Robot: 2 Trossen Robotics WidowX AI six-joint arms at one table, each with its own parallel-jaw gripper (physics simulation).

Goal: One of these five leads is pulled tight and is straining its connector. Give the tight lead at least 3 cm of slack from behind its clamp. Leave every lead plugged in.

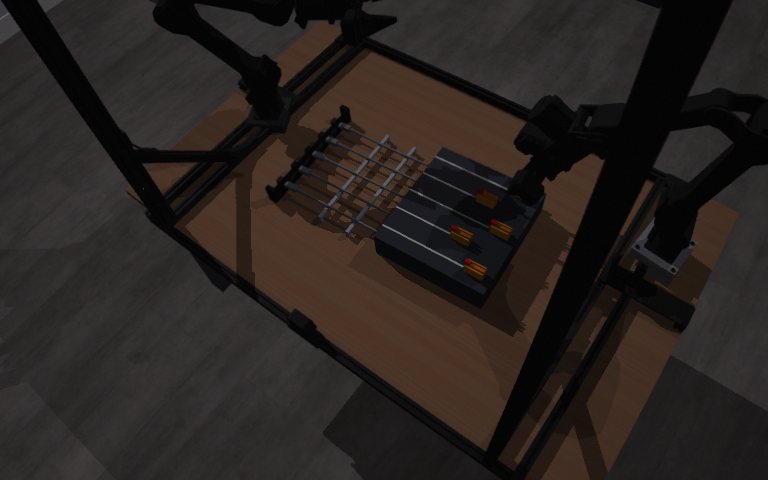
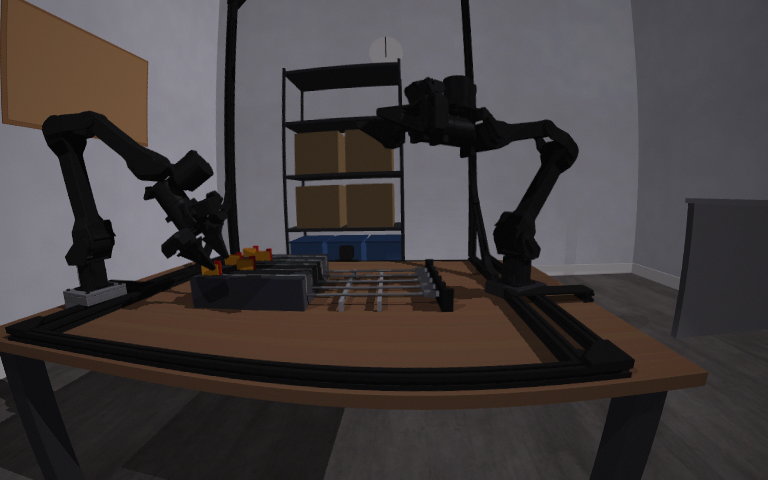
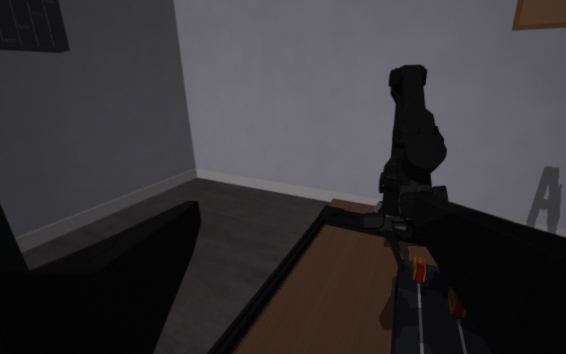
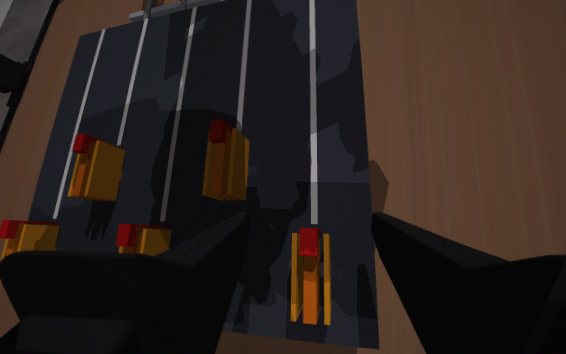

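Observation:
Five grey leads run from a black clamp bar over two grey cross bars onto a dark block. They end in orange connectors with red tips. My right gripper is open, low over the block's far corner. Its fingers stand on either side of the farthest lead's connector without touching it. My left gripper is open and empty, high above the table's far side.
Black frame rails border the wooden table, and a tall black post stands at the right. A shelf rack with cardboard boxes and blue bins stands behind the table.

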